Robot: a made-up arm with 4 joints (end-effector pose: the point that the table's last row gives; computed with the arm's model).
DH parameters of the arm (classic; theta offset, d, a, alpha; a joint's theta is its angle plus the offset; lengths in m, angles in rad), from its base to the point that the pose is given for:
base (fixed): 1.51 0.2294 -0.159 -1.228
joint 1: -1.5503 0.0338 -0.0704 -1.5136
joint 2: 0.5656 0 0.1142 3.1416
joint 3: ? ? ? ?
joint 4: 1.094 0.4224 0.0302 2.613
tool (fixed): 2.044 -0.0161 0 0
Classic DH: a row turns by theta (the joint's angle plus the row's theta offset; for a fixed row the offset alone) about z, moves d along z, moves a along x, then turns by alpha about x.
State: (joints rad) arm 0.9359 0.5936 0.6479 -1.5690
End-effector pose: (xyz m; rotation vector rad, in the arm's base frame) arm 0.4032 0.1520 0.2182 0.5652 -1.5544 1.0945
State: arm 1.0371 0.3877 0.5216 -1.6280
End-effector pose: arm 0.3633 0.2011 0.2235 0.5156 -1.5539 1.2526
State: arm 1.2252 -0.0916 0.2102 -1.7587
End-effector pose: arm 0.2504 0.2911 0.2238 0.4367 -1.5648 1.5583
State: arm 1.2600 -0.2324 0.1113 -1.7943
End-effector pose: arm 0.2168 0.3085 0.2263 0.4217 -1.5781 1.6227
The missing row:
joint 3: -1.3166 -0.1065 0.1735 -1.5031
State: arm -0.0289 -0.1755 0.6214 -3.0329
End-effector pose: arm 0.1180 -0.1252 0.7136 -1.0661 -2.4845 -0.1579
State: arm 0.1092 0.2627 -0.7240 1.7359
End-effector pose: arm 0.4603 -0.0803 0.0351 -1.9285 -0.1677 1.3740
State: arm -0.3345 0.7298 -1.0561 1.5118
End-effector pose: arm 0.2459 0.0479 -0.2075 -1.1148 0.0169 1.9389
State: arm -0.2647 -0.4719 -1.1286 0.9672
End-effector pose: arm 0.4510 -0.1047 0.2694 -2.3899 0.2224 1.0827
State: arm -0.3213 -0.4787 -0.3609 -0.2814
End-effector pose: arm 0.3655 -0.1960 0.5750 2.4910 -1.8029 -0.1888
